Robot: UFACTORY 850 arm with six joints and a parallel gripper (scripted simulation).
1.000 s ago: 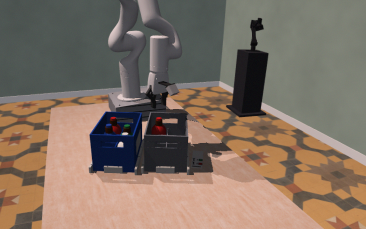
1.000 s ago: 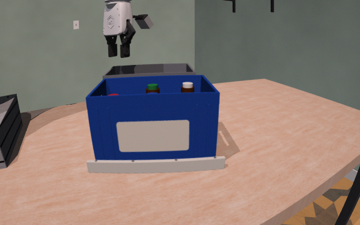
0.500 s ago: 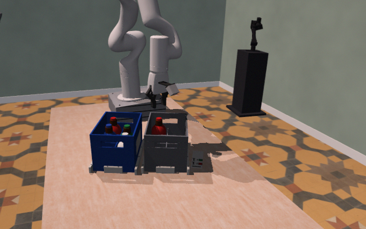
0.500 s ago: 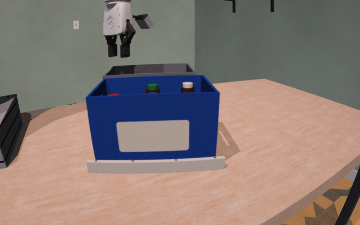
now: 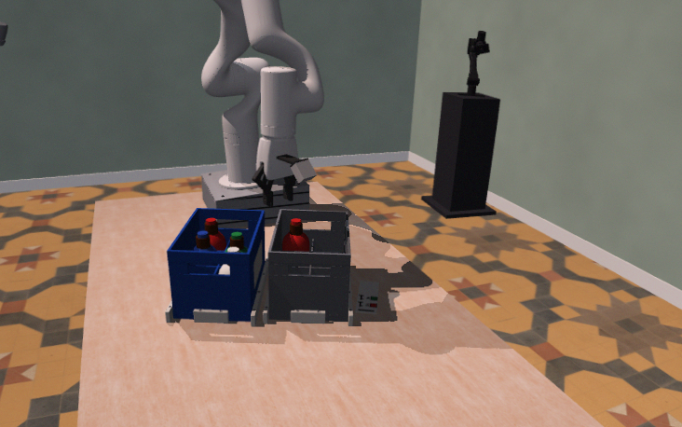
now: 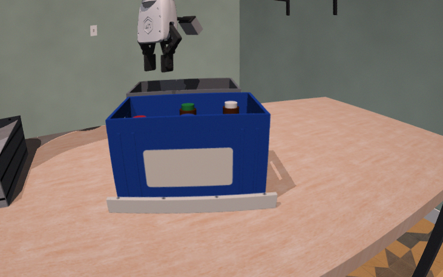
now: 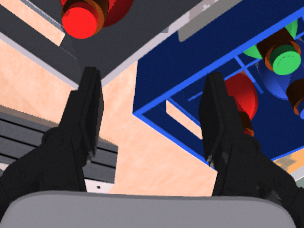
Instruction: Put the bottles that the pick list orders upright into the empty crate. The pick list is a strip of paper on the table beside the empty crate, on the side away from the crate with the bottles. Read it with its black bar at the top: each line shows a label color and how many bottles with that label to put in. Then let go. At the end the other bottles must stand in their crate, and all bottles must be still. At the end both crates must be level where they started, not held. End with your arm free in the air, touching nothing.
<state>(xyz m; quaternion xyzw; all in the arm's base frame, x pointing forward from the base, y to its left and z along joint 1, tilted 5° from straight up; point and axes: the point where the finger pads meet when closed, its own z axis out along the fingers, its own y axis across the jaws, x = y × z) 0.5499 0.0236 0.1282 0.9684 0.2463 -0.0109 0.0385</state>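
Now: hand 150 mm above the green bottle, 110 mm to the left of it and 40 mm short of it. Round my hand: grey crate (160 mm below, 80 mm ahead, 70 mm to the left); blue crate (160 mm below, 150 mm to the right, 30 mm ahead); red-label bottle (150 mm below, 50 mm to the left, 20 mm behind).
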